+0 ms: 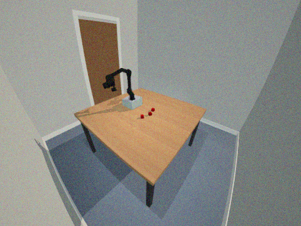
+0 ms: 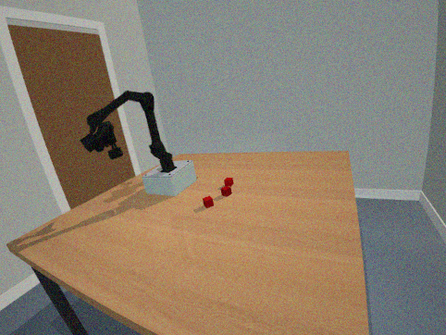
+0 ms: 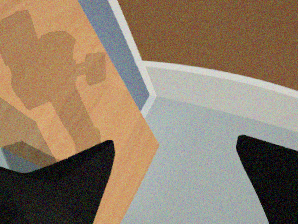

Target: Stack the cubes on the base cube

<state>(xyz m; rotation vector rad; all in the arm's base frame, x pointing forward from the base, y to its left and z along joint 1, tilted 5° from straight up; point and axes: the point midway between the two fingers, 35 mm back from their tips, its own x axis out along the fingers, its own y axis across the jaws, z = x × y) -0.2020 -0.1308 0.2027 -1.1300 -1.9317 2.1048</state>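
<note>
The red cube lies 56 cm ahead of my gripper tip, 15 cm to the left of it and 26 cm below it.
</note>
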